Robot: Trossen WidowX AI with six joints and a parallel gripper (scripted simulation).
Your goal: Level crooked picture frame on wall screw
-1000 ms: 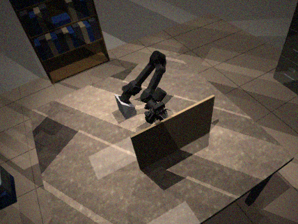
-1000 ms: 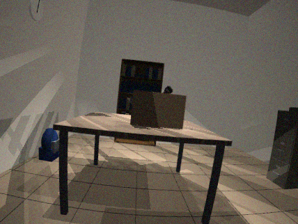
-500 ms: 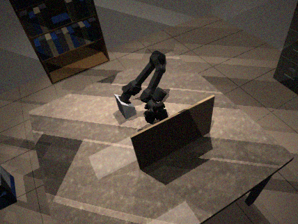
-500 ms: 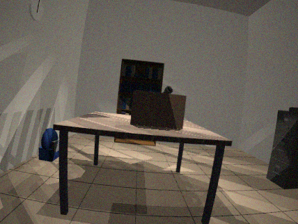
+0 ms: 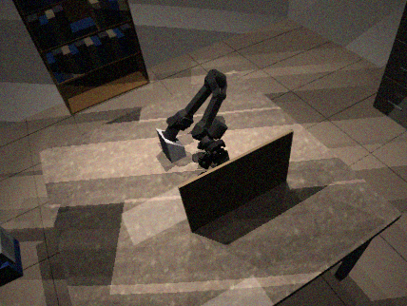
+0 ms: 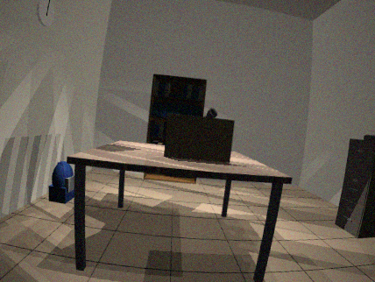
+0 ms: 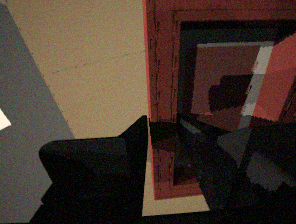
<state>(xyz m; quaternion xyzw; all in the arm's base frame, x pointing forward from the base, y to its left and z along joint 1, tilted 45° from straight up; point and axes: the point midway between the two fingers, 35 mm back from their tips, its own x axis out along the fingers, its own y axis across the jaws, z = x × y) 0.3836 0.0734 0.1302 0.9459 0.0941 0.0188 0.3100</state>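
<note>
My gripper tip is 5 cm above the picture frame and 1 cm to the right of it. The rest, counted from my gripper tip: wall panel: 6 cm below, 2 cm to the left, 1 cm ahead.
</note>
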